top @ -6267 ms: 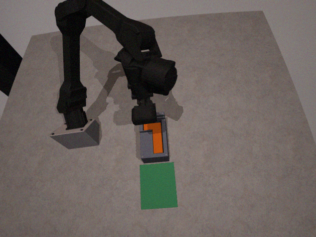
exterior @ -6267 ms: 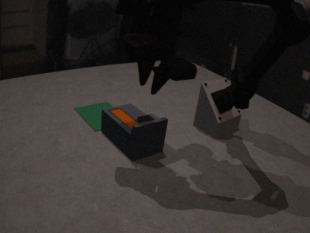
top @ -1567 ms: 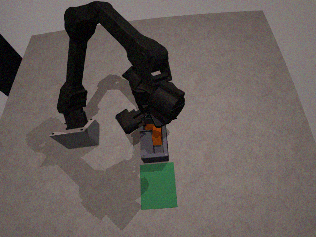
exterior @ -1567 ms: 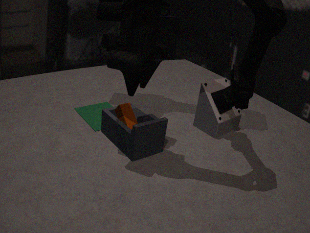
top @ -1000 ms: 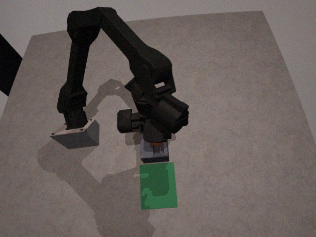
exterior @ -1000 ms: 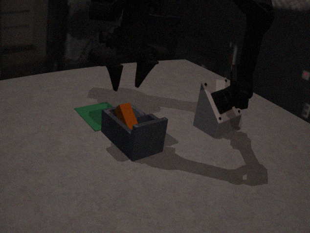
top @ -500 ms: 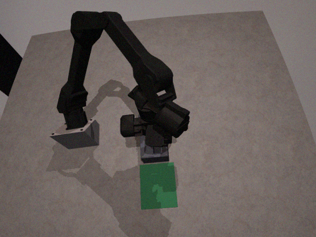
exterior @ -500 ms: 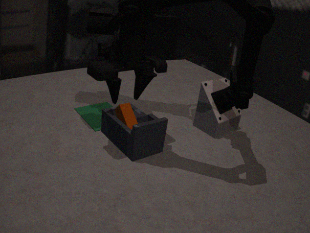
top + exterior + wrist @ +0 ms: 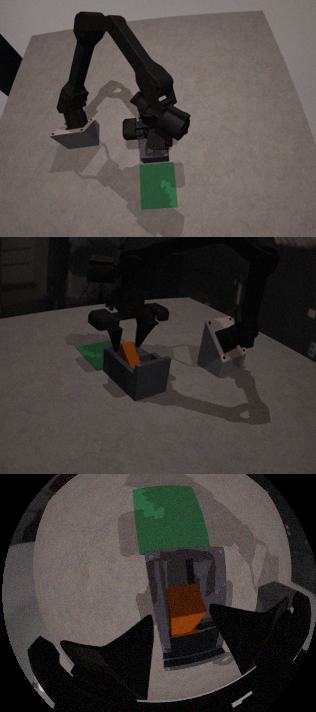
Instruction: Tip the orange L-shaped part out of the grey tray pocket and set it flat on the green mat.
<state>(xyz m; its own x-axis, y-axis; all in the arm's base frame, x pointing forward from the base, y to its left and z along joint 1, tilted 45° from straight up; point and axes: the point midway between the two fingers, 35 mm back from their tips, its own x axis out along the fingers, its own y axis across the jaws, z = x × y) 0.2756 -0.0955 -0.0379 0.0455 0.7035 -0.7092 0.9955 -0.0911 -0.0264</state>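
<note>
The orange L-shaped part lies 4 cm to the left of my gripper tip, 4 cm below it and 1 cm behind it. From my gripper tip the other things lie so: green mat 14 cm to the right, 10 cm below, 3 cm behind.
</note>
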